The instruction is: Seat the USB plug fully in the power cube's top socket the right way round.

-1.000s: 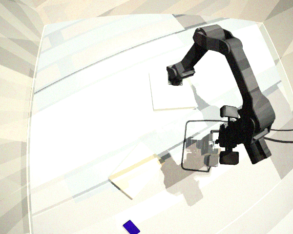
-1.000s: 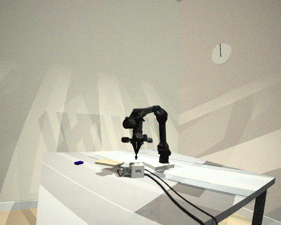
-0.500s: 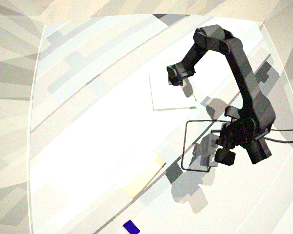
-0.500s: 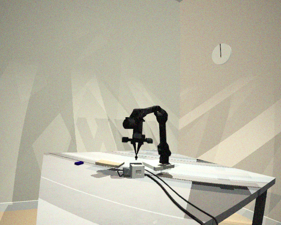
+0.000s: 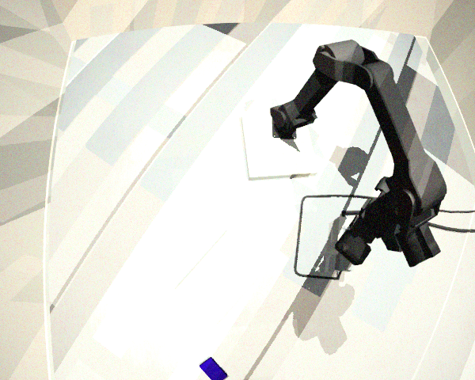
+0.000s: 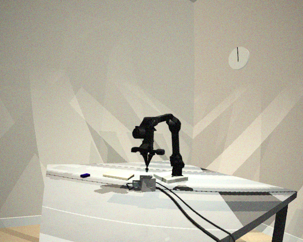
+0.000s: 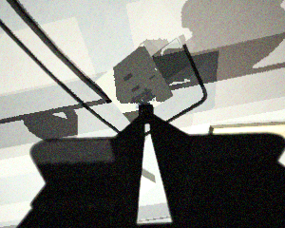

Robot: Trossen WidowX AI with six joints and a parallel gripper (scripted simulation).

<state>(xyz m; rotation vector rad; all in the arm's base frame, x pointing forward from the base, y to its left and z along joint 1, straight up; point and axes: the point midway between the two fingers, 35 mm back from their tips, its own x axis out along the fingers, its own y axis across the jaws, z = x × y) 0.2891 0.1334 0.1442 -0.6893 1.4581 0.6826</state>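
My gripper tip is 2 cm above the dark USB plug. Round my gripper tip: flat tan board: 28 cm to the right, 13 cm below, 10 cm ahead; then blue block: 33 cm ahead, 29 cm to the right, 13 cm below.
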